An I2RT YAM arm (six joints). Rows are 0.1 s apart.
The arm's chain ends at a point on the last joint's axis. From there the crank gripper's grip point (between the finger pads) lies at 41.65 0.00 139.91 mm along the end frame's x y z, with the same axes.
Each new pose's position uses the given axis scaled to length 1; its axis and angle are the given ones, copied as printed.
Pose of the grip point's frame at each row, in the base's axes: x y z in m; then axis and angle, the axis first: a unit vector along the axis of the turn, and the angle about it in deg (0 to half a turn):
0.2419, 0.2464, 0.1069, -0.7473, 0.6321, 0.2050, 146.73
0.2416, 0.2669, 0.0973, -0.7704, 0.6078, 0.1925, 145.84
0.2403, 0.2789, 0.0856, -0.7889, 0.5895, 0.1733, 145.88
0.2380, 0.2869, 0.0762, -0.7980, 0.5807, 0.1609, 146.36
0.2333, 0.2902, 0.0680, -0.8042, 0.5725, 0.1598, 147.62
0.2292, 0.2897, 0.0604, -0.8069, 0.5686, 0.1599, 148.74
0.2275, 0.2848, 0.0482, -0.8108, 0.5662, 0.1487, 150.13
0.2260, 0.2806, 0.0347, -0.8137, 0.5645, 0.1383, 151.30
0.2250, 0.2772, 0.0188, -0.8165, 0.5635, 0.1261, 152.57
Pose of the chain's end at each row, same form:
0.2249, 0.1872, 0.2392, -0.7473, 0.6321, 0.2050, 146.73
0.2211, 0.2076, 0.2291, -0.7704, 0.6078, 0.1925, 145.84
0.2161, 0.2222, 0.2179, -0.7889, 0.5895, 0.1733, 145.88
0.2120, 0.2327, 0.2092, -0.7980, 0.5807, 0.1609, 146.36
0.2091, 0.2381, 0.2022, -0.8042, 0.5725, 0.1598, 147.62
0.2067, 0.2395, 0.1956, -0.8069, 0.5686, 0.1599, 148.74
0.2045, 0.2389, 0.1849, -0.8108, 0.5662, 0.1487, 150.13
0.2024, 0.2386, 0.1725, -0.8137, 0.5645, 0.1383, 151.30
0.2004, 0.2396, 0.1577, -0.8165, 0.5635, 0.1261, 152.57

